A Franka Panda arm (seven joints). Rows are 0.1 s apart.
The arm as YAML. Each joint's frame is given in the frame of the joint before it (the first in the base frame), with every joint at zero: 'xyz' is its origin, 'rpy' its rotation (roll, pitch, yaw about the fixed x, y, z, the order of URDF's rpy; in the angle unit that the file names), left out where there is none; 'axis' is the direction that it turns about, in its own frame. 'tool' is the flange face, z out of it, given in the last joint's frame.
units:
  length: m
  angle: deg
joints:
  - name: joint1
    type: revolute
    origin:
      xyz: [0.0, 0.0, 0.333]
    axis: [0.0, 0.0, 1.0]
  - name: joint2
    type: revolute
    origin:
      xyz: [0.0, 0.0, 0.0]
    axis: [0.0, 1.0, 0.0]
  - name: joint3
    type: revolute
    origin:
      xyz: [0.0, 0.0, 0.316]
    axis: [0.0, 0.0, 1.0]
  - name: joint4
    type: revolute
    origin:
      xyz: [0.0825, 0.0, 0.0]
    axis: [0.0, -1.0, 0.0]
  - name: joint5
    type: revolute
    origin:
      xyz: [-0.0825, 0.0, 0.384]
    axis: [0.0, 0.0, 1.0]
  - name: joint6
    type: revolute
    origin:
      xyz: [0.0, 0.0, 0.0]
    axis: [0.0, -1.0, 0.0]
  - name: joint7
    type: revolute
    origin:
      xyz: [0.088, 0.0, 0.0]
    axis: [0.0, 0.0, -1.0]
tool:
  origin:
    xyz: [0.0, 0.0, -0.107]
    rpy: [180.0, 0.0, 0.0]
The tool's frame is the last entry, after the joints.
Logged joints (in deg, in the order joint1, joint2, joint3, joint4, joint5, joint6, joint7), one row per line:
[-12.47 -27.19 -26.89 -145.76 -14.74 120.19 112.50]
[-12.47 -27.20 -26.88 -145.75 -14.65 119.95 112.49]
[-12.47 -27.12 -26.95 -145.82 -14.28 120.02 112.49]
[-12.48 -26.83 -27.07 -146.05 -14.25 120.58 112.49]
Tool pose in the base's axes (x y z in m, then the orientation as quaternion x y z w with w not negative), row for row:
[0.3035 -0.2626 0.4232 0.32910 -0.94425 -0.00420 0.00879]
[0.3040 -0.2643 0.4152 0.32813 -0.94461 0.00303 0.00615]
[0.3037 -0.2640 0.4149 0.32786 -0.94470 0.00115 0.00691]
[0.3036 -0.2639 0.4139 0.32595 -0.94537 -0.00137 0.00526]
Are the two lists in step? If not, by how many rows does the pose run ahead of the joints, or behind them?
The pose runs 1 row behind the joints: the pose in row i belongs to the joints in row i - 1.
